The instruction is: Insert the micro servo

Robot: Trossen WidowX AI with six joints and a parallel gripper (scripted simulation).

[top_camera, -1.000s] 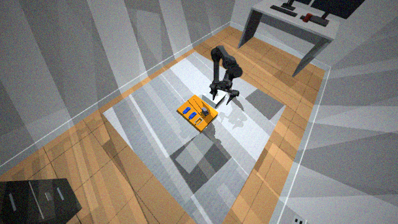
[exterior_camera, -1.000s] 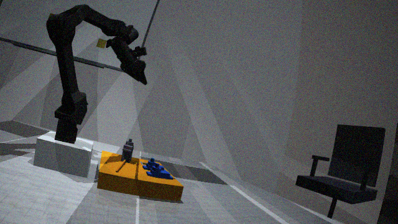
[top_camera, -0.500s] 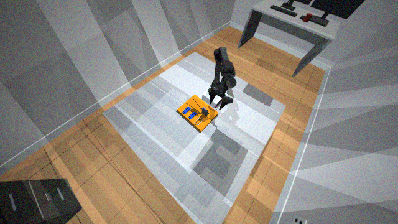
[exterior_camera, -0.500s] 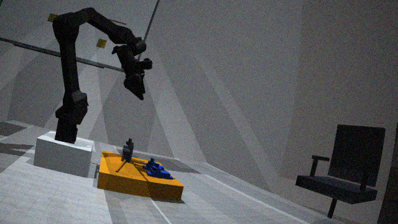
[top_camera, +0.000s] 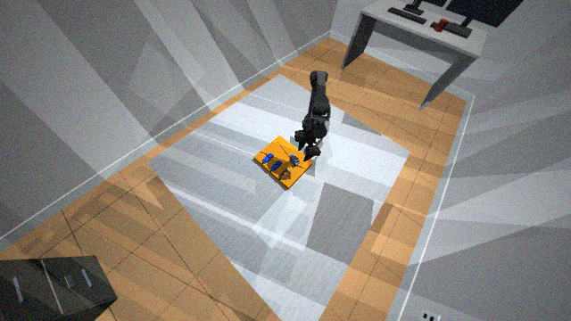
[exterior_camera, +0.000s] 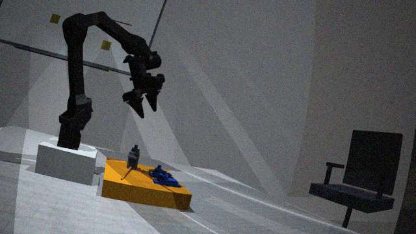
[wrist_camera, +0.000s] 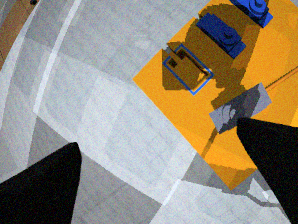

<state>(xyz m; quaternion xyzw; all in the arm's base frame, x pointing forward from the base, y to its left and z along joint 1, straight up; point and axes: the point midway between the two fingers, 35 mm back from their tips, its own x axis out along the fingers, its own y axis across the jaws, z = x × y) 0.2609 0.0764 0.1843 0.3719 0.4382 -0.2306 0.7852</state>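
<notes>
My gripper tip is 210 mm above the orange deck, 100 mm to the left of it and 70 mm past it.
</notes>
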